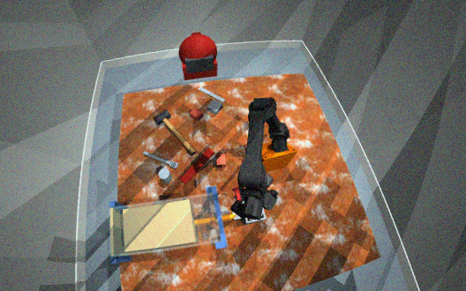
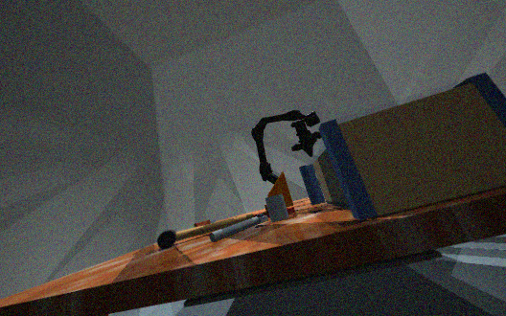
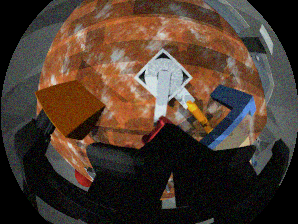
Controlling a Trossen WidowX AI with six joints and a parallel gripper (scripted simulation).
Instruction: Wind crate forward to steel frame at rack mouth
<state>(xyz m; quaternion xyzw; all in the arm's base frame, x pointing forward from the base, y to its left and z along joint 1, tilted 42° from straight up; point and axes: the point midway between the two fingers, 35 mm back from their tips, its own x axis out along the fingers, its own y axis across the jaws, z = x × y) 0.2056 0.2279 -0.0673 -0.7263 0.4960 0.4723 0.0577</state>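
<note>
The red knob lies 90 mm below my gripper tip, 40 mm to the right of it and 30 mm ahead of it. Round my gripper tip: red-knobbed winch handle 120 mm below, 20 mm to the right, 10 mm ahead; blue steel frame 130 mm ahead, 110 mm below, 30 mm to the left; winch 190 mm below, 50 mm behind, 30 mm to the left.
</note>
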